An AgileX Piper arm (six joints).
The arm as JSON. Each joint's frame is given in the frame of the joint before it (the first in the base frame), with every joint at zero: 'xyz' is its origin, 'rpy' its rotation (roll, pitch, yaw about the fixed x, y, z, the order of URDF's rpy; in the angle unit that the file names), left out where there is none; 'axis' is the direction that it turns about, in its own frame. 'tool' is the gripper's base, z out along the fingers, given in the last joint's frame.
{
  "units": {
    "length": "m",
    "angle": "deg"
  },
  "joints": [
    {
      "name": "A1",
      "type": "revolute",
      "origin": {
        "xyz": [
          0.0,
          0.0,
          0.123
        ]
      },
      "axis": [
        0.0,
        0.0,
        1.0
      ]
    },
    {
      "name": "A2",
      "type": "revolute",
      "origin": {
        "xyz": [
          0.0,
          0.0,
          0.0
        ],
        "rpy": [
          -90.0,
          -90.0,
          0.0
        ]
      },
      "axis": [
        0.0,
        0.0,
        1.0
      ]
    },
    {
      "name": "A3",
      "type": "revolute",
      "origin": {
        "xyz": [
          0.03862,
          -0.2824,
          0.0
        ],
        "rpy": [
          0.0,
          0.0,
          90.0
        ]
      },
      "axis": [
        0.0,
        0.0,
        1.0
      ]
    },
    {
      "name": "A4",
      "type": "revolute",
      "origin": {
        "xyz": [
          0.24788,
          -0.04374,
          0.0
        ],
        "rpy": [
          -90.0,
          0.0,
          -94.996
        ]
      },
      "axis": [
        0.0,
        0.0,
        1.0
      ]
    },
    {
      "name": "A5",
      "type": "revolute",
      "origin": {
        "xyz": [
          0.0,
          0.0,
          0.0
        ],
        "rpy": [
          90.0,
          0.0,
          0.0
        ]
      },
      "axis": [
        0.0,
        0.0,
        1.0
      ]
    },
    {
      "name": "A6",
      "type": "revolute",
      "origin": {
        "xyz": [
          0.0,
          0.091,
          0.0
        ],
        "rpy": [
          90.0,
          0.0,
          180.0
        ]
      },
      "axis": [
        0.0,
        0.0,
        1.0
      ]
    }
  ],
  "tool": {
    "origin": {
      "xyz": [
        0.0,
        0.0,
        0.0
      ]
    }
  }
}
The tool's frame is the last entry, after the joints.
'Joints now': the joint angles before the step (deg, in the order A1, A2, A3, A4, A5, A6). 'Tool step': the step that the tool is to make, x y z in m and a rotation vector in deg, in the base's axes. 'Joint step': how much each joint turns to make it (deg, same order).
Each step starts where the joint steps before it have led.
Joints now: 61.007, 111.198, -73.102, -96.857, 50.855, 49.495
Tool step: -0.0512, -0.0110, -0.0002, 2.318, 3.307, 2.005
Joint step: 6.304, -6.570, 9.178, 3.252, 1.583, 3.977
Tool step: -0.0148, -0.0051, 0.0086, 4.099, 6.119, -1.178
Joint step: 1.553, -3.337, 0.612, 8.461, -1.798, -1.559
